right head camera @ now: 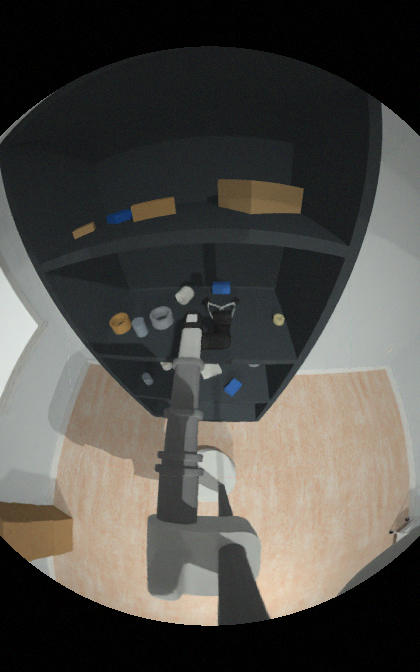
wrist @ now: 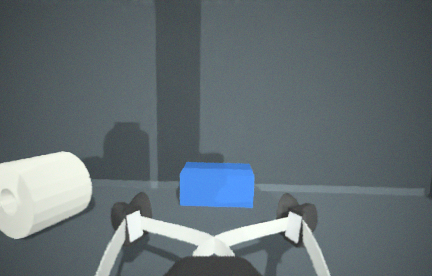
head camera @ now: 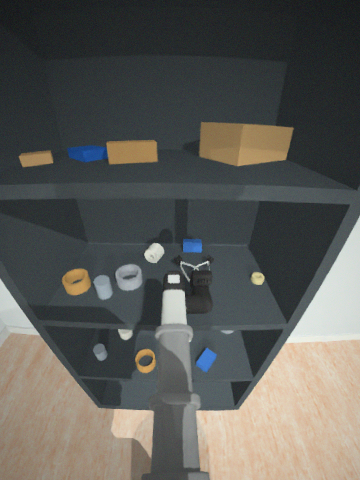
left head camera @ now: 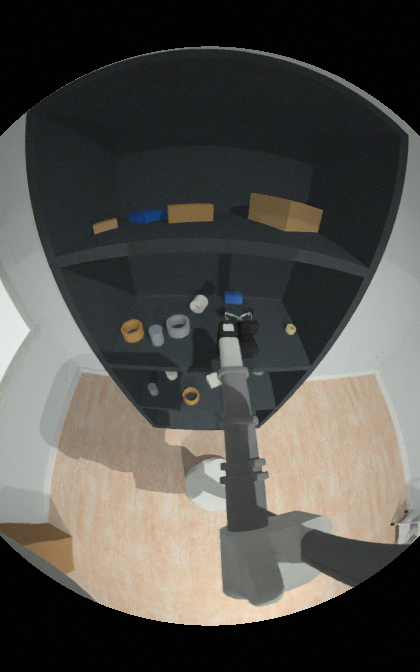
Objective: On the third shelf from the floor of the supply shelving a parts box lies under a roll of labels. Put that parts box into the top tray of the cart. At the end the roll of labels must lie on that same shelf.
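Frame: origin at the robot's base, x ahead, y left, z up, level; centimetres.
Where they show: gripper, fingertip midpoint: (wrist: 214, 209) (head camera: 193, 257).
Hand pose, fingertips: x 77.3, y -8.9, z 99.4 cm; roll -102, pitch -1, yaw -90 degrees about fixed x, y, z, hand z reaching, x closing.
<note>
After its pixels a point has its place.
The blue parts box (head camera: 192, 245) {y -9.1, x 85.6, z 100.2 cm} (left head camera: 233, 298) (right head camera: 221, 288) (wrist: 216, 187) {y -9.2, x 85.3, z 98.7 cm} lies near the back of the third shelf (head camera: 240, 300) {y -24.6, x 55.5, z 96.3 cm}. The white roll of labels (head camera: 156, 249) {y 7.5, x 78.8, z 102.9 cm} (left head camera: 199, 304) (right head camera: 184, 295) (wrist: 55, 190) {y 5.9, x 78.2, z 100.7 cm} lies on its side on the same shelf, left of the box and apart from it. My gripper (head camera: 194, 260) {y -8.9, x 77.3, z 99.4 cm} (left head camera: 237, 312) (right head camera: 221, 302) (wrist: 214, 209) {y -8.9, x 77.3, z 99.4 cm} is open and empty. Its fingertips are in front of the box, one toward each side of it, and the box shows beyond them in the wrist view. The cart's top tray cannot be made out.
On the same shelf are an orange ring (head camera: 76, 290) {y 36.2, x 58.8, z 98.6 cm}, a grey-blue cylinder (head camera: 103, 288) {y 24.7, x 57.0, z 101.8 cm}, a grey ring (head camera: 129, 284) {y 16.5, x 61.2, z 99.5 cm} and a small yellow ring (head camera: 257, 278) {y -33.6, x 64.1, z 98.8 cm}. The shelf above (head camera: 175, 191) {y -0.4, x 46.1, z 140.3 cm} holds brown boxes. The shelf below holds another blue box (head camera: 206, 360) {y -15.7, x 52.9, z 54.6 cm}. Side walls flank the arm.
</note>
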